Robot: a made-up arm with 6 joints.
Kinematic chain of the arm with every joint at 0, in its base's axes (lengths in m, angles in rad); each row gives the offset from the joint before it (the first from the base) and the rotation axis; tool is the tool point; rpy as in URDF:
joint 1: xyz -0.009 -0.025 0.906 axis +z
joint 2: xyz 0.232 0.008 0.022 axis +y
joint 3: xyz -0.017 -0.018 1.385 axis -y
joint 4: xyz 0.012 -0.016 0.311 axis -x
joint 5: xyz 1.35 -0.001 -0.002 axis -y
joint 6: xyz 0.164 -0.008 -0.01 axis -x
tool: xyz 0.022 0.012 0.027 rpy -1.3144 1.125 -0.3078
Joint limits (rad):
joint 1: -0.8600..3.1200
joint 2: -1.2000..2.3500
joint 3: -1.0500..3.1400
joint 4: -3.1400..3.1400
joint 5: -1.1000..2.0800
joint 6: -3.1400..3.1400
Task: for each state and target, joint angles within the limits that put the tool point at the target. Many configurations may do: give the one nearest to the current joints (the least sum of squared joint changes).
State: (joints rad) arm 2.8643 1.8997 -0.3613 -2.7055 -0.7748 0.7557
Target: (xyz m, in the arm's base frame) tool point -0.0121 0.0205 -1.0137
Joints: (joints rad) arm 2.7937 2.3466 -0.3979 -3.1191 -0.7363 0.7847
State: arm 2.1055 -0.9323 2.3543 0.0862 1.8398 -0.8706
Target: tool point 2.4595 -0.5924 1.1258
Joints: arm 2.8986 -1.2000 1.8023 0.0345 1.2081 -0.9274
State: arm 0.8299 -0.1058 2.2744 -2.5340 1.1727 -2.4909
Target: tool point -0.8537 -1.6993 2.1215
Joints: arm 1.0536 -0.4687 2.5860 -2.5028 1.1779 -2.4928
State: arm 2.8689 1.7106 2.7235 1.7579 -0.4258 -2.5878
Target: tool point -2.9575 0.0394 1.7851
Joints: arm 3.1200 1.5851 1.9424 1.8693 0.2241 -2.4916
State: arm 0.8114 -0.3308 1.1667 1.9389 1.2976 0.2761
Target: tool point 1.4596 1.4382 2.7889
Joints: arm 0.7187 0.4192 0.6871 1.9981 1.3066 0.2826
